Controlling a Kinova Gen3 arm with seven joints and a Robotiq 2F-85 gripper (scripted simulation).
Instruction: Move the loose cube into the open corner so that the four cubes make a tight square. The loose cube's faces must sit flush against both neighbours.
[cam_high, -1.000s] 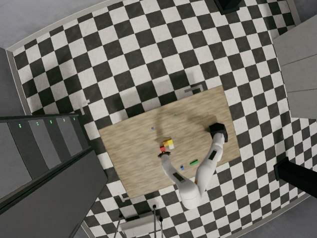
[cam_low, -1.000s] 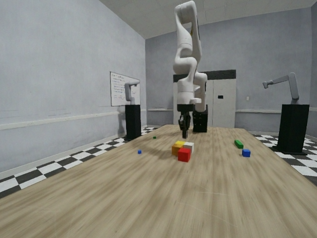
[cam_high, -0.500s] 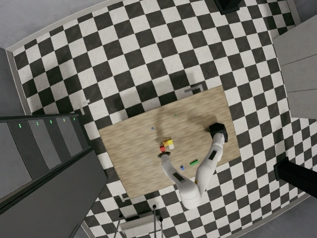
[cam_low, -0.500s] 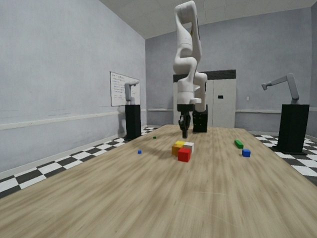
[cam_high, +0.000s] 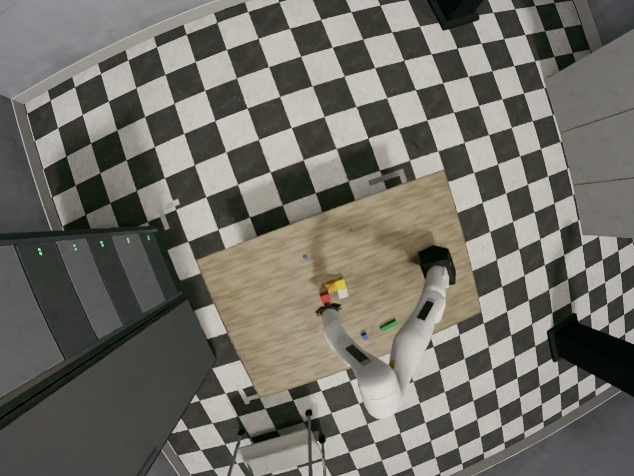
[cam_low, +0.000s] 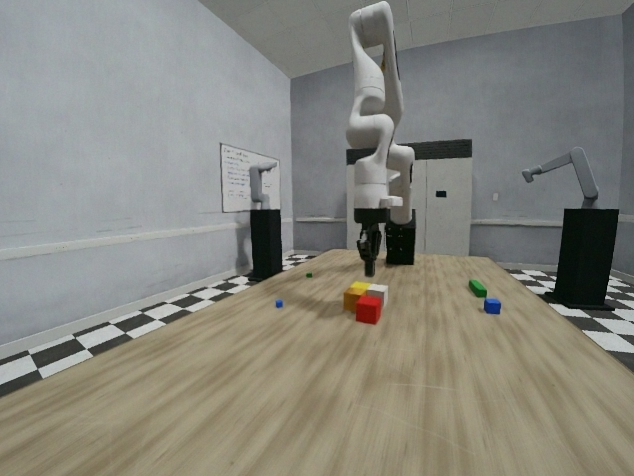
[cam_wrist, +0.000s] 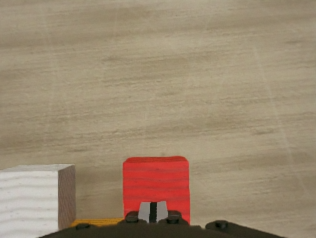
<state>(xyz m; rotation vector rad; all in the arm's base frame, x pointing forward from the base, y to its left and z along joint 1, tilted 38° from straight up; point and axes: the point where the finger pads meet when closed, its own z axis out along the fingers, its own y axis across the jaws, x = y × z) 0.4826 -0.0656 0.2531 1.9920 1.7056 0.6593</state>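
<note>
Now: hand 100 mm above the red cube. From my hand the other things lie so: green block: 250 mm behind, 320 mm to the left, 110 mm below.
</note>
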